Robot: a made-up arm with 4 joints.
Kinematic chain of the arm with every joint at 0, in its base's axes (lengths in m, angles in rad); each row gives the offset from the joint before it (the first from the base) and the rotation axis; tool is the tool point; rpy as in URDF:
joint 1: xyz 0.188 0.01 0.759 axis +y
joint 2: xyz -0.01 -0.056 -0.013 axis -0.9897 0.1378 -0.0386
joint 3: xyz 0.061 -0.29 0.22 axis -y
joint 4: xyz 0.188 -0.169 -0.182 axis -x
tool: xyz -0.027 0.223 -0.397 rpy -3.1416 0 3.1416
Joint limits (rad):
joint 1: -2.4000..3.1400
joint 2: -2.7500..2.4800
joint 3: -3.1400..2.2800
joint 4: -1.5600..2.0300
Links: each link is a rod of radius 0.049 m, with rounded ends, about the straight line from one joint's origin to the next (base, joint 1, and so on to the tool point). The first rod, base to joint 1, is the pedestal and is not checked.
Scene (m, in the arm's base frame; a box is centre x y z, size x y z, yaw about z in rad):
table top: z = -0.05
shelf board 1: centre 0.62 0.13 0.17 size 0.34 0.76 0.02 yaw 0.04
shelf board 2: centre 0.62 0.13 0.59 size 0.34 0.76 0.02 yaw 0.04
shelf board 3: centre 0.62 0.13 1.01 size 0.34 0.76 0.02 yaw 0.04
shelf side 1: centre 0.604 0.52 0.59 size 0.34 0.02 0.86 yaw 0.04
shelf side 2: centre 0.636 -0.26 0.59 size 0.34 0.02 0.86 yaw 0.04
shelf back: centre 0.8 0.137 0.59 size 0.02 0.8 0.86 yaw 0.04
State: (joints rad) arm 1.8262 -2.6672 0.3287 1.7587
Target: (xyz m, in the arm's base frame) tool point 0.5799 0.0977 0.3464
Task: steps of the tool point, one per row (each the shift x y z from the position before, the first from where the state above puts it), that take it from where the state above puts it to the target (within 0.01 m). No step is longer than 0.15 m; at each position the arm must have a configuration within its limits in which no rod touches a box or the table.
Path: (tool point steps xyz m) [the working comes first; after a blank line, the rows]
Joints at the target: 1.0161 -2.7500 0.6109 0.0036
Straight joint move there: touches shelf board 1.

1: 0.1093 -0.0181 -0.0576
2: 0.1120 -0.0459 -0.0377
3: 0.1060 -0.0713 -0.0153
4: 0.0915 -0.0922 0.0074
5: 0.0696 -0.1076 0.0284
6: 0.0420 -0.1164 0.0455
7: 0.0103 -0.1182 0.0571
8: 0.0963 0.0043 -0.0221
9: 0.1042 0.0034 -0.0007
10: 0.1072 0.0046 0.0228

